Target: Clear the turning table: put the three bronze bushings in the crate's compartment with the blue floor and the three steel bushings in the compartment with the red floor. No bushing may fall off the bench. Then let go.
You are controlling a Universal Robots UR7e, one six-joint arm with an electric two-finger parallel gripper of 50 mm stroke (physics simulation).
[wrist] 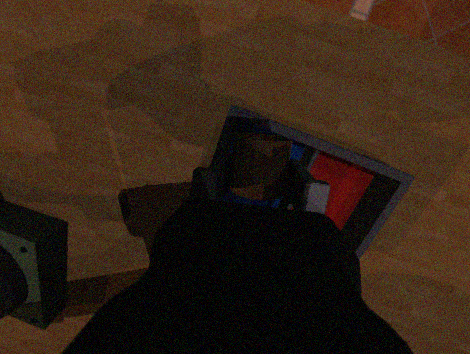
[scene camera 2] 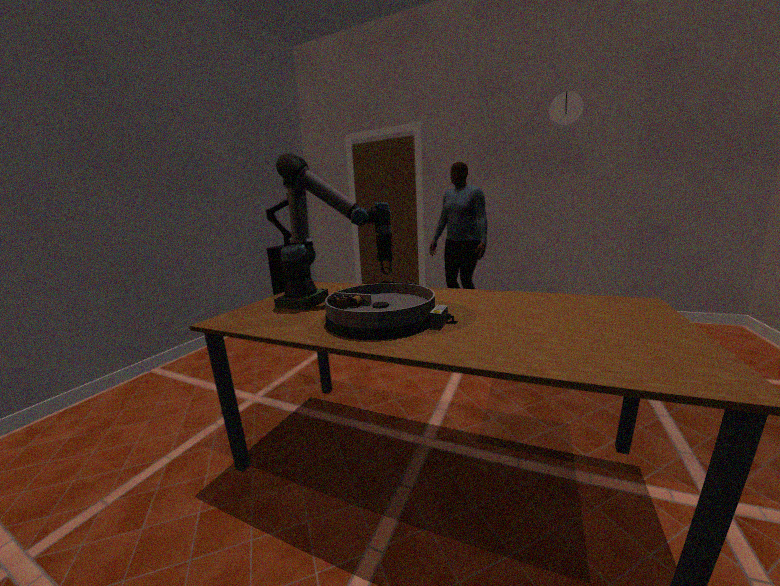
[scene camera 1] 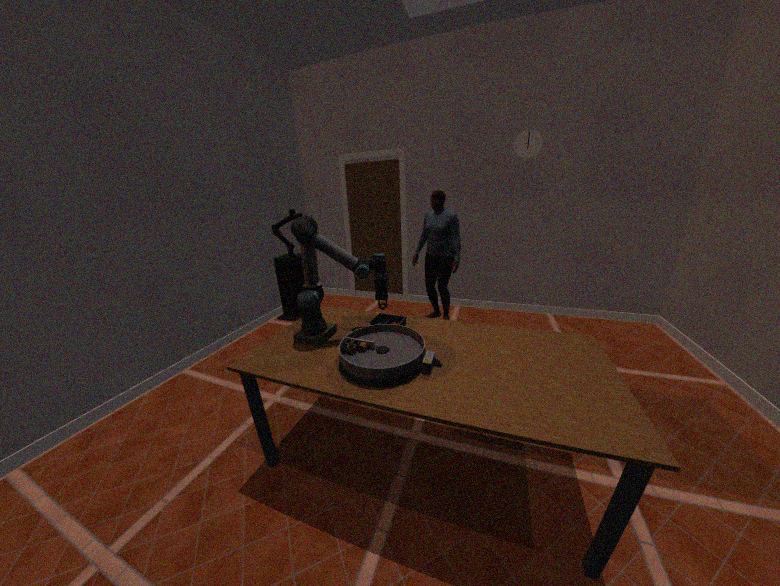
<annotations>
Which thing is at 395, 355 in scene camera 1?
A round grey turning table.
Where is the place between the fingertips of the gripper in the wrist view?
258, 170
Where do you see a round grey turning table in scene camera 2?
389, 310
</annotations>
